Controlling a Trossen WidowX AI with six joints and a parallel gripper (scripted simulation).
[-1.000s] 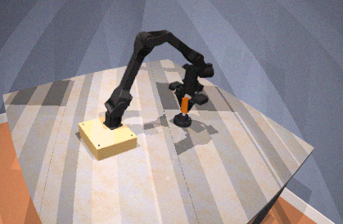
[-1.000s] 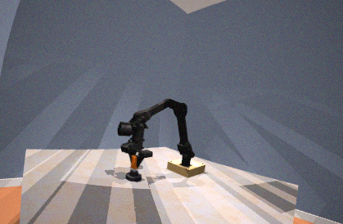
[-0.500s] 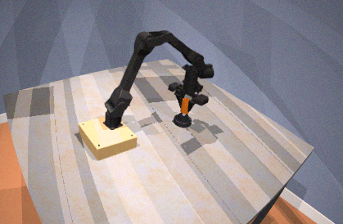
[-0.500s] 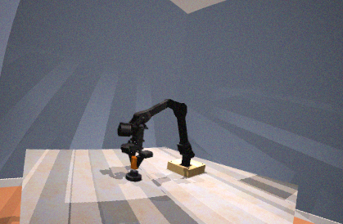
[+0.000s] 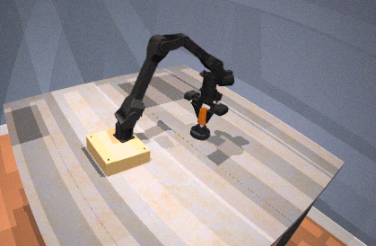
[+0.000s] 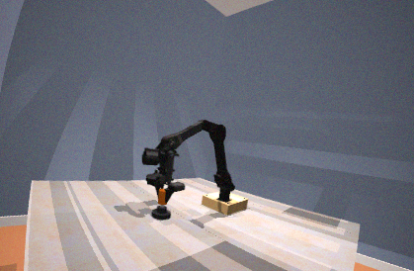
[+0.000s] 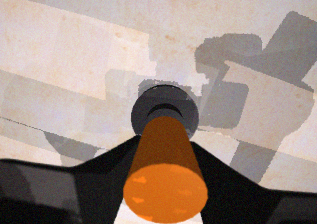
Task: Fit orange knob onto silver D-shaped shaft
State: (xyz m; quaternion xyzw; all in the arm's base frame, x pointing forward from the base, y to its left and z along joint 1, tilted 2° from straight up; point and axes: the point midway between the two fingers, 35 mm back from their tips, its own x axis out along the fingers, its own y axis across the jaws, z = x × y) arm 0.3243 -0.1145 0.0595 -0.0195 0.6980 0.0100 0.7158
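My gripper tip is now 30 mm below the orange knob. Also, from my gripper tip: round pedestal 40 mm below.
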